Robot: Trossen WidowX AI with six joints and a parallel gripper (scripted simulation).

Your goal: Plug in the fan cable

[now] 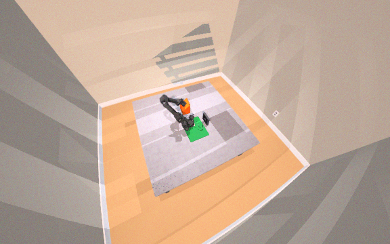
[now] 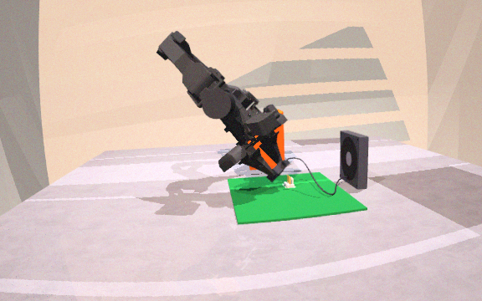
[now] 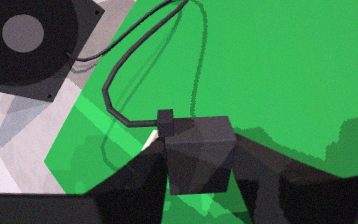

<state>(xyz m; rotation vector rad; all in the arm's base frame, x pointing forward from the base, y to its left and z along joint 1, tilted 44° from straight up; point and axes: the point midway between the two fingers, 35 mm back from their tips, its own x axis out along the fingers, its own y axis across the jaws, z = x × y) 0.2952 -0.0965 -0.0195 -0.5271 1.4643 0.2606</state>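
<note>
My gripper tip is 2 cm past the white four-pin header, 3 cm to the right of it and 5 cm above it. Also, from my gripper tip: dark fan plug: 1 cm behind; then green board: 2 cm ahead, 1 cm to the left, 6 cm below; then black fan: 18 cm to the left, 1 cm above.
</note>
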